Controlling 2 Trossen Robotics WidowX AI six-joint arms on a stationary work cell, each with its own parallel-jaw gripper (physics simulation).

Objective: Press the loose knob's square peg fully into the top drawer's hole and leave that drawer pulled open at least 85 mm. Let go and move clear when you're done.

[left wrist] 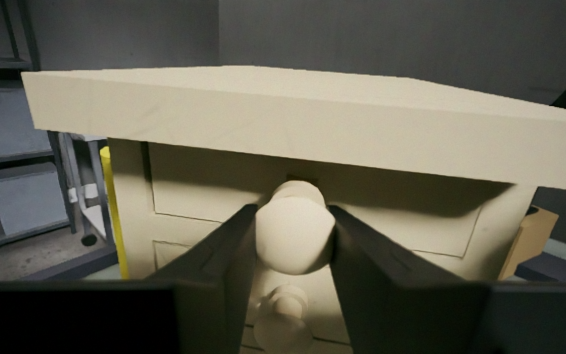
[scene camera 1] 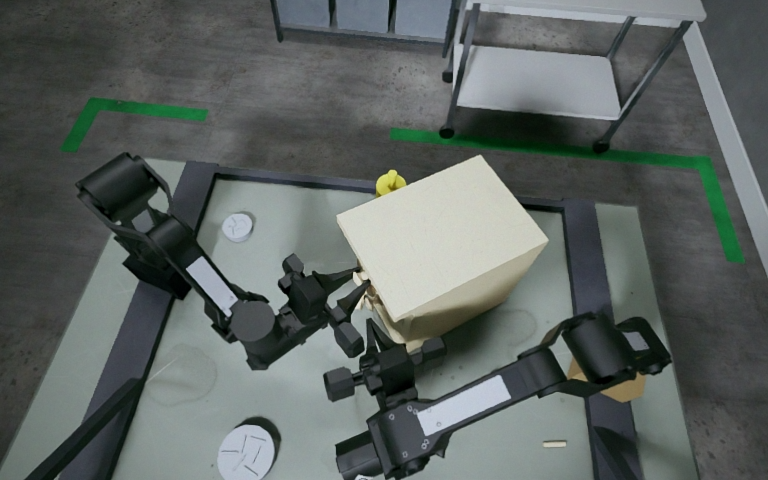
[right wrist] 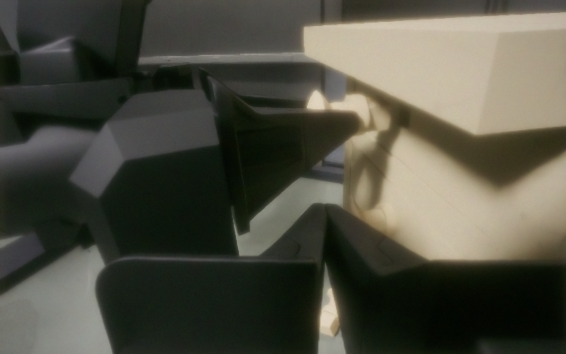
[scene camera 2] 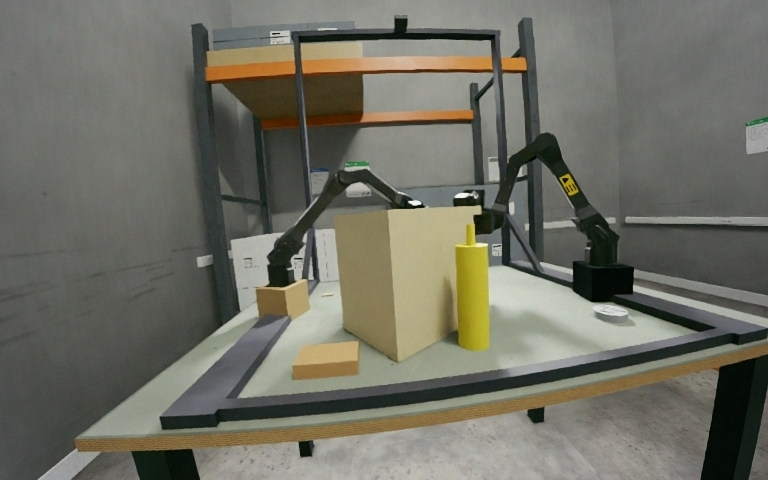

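Pixels of known places: left gripper, between the fingertips: (left wrist: 290, 215) (scene camera 1: 365, 274) (right wrist: 343, 115); right gripper, between the fingertips: (left wrist: 502, 346) (scene camera 1: 368, 319) (right wrist: 322, 215); left arm's base, origin of its link: (scene camera 2: 601, 263); right arm's base, origin of its link: (scene camera 2: 281, 284).
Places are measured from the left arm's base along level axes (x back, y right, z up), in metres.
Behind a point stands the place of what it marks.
My left gripper (scene camera 1: 363, 276) {x -0.415, y -0.063, z 0.135 m} (left wrist: 290, 215) {x -0.415, y -0.063, z 0.135 m} is shut on the cream loose knob (left wrist: 295, 245) {x -0.405, y -0.044, z 0.137 m} (right wrist: 356, 106) {x -0.425, y -0.060, z 0.142 m} in front of the cabinet (scene camera 1: 441, 237) {x -0.509, y -0.156, z 0.178 m} (scene camera 2: 368, 277) {x -0.573, y -0.302, z 0.053 m}. The knob's inner end is close to the top drawer (left wrist: 200, 192) {x -0.396, y -0.121, z 0.123 m}; a dark part of the square hole (left wrist: 302, 177) (right wrist: 404, 118) {x -0.436, y -0.095, z 0.129 m} shows just above it in the left wrist view. The peg is hidden behind the knob. The top drawer's front looks about flush with the cabinet face. My right gripper (scene camera 1: 370, 321) {x -0.449, y -0.001, z 0.118 m} (right wrist: 322, 215) {x -0.449, y -0.001, z 0.118 m} is shut and empty, near the cabinet's front corner. Scene camera 2 sees the cabinet's back.
A lower knob (left wrist: 282, 327) {x -0.419, y -0.067, z 0.071 m} (right wrist: 379, 219) {x -0.435, y -0.078, z 0.067 m} sits below. The cabinet's top (left wrist: 280, 120) {x -0.409, y -0.065, z 0.171 m} overhangs the drawers. A yellow bottle (scene camera 1: 390, 183) {x -0.378, y -0.262, z 0.121 m} (scene camera 2: 472, 297) {x -0.382, y -0.299, z 0.012 m} stands beside the cabinet, and an orange block (scene camera 2: 325, 360) {x -0.629, y -0.400, z -0.064 m} lies behind it. White discs (scene camera 1: 237, 226) {x -0.064, y -0.144, z -0.074 m} (scene camera 1: 246, 452) {x -0.329, y 0.244, z -0.066 m} and a small cream strip (scene camera 1: 554, 444) {x -0.830, y 0.013, z -0.084 m} lie on the table.
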